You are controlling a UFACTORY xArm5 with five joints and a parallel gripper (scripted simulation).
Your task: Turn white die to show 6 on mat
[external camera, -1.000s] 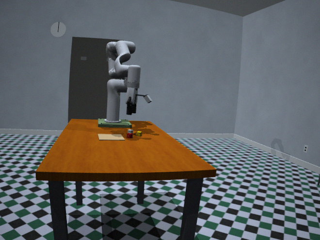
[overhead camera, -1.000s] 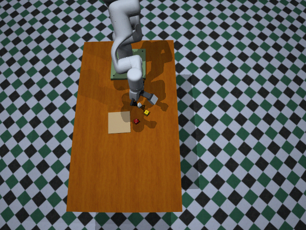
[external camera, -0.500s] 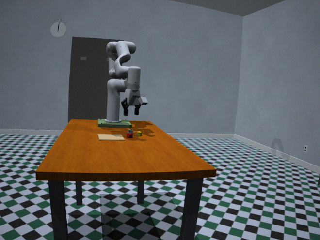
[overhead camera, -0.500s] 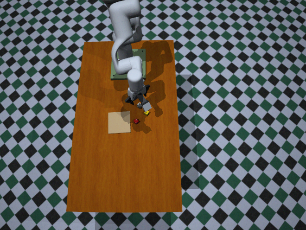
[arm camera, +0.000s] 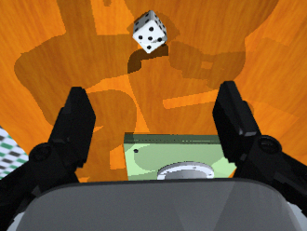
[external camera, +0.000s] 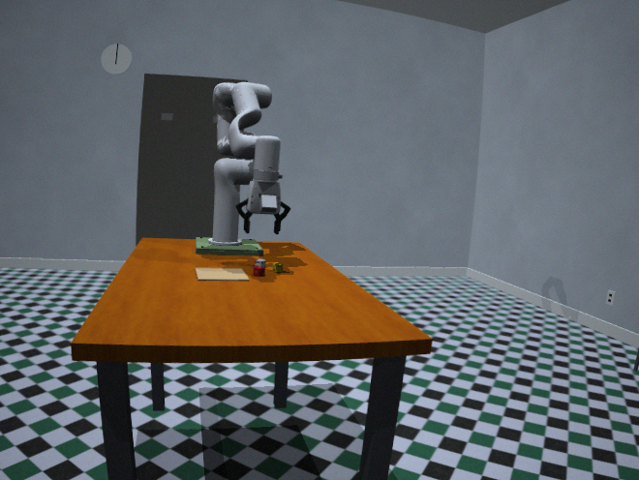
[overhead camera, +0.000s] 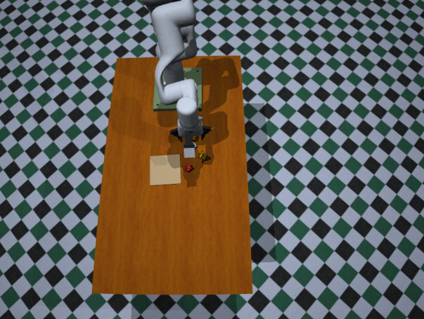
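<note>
Right now my hand is 100 mm above the white die. Round my hand: yellow die: 40 mm ahead, 50 mm to the left, 100 mm below; tan mat: 130 mm ahead, 110 mm to the right, 120 mm below; red die: 110 mm ahead, 100 mm below.
</note>
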